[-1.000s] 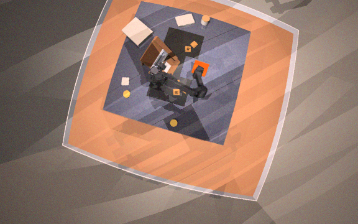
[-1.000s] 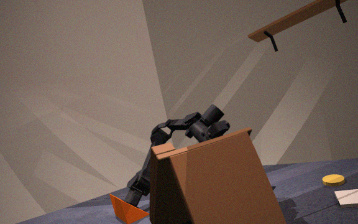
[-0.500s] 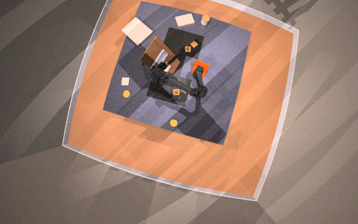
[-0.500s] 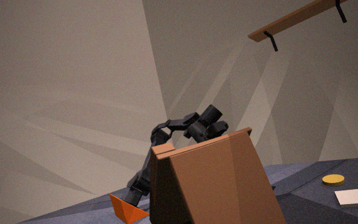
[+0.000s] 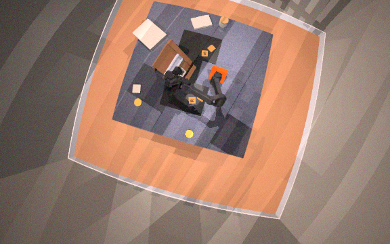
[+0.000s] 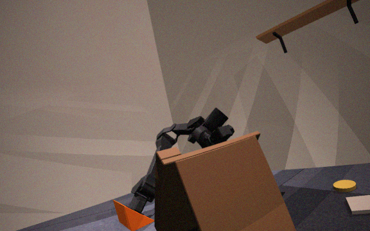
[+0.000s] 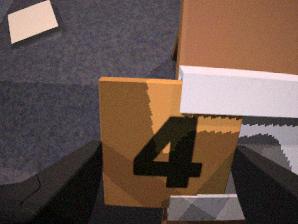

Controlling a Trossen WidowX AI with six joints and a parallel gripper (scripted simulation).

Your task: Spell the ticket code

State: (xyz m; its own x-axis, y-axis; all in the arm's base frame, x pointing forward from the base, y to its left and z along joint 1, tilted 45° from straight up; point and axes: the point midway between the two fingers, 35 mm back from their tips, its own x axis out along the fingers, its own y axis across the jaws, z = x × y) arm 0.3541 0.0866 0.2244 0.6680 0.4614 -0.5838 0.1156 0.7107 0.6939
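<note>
Now: the white ticket 70 mm behind my gripper tip, 100 mm to the right of it and 80 mm below it. From my gripper tip the other things lie so: white square: 270 mm ahead, 170 mm to the left, 160 mm below; orange tile marked 4: right at my gripper tip; dark mat: 160 mm behind, 190 mm to the right, 160 mm below.
</note>
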